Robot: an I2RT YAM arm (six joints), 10 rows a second.
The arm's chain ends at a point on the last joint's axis. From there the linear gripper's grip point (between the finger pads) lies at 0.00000 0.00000 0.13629 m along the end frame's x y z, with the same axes.
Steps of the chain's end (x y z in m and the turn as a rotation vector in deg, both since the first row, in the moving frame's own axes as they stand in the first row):
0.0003, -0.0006, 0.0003, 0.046, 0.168, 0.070
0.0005, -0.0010, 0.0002, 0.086, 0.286, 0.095
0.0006, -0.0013, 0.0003, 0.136, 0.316, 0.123
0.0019, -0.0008, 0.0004, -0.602, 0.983, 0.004
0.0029, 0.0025, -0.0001, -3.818, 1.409, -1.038
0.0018, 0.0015, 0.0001, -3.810, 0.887, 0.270
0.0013, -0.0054, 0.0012, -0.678, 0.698, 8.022
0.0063, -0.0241, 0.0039, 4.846, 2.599, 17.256
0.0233, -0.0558, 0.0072, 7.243, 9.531, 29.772
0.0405, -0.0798, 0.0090, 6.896, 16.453, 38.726
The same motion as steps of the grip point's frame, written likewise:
0.0007, -0.0007, 0.0003, 0.046, 0.168, 0.070
0.0012, -0.0012, 0.0002, 0.086, 0.286, 0.095
0.0014, -0.0016, 0.0003, 0.136, 0.316, 0.123
0.0042, 0.0006, 0.0004, -0.602, 0.983, 0.004
0.0063, 0.0115, -0.0004, -3.818, 1.409, -1.038
0.0039, 0.0106, -0.0002, -3.810, 0.887, 0.270
0.0028, -0.0037, 0.0012, -0.678, 0.698, 8.022
0.0141, -0.0345, 0.0033, 4.846, 2.599, 17.256
0.0492, -0.0664, 0.0043, 7.243, 9.531, 29.772
0.0814, -0.0821, 0.0027, 6.896, 16.453, 38.726

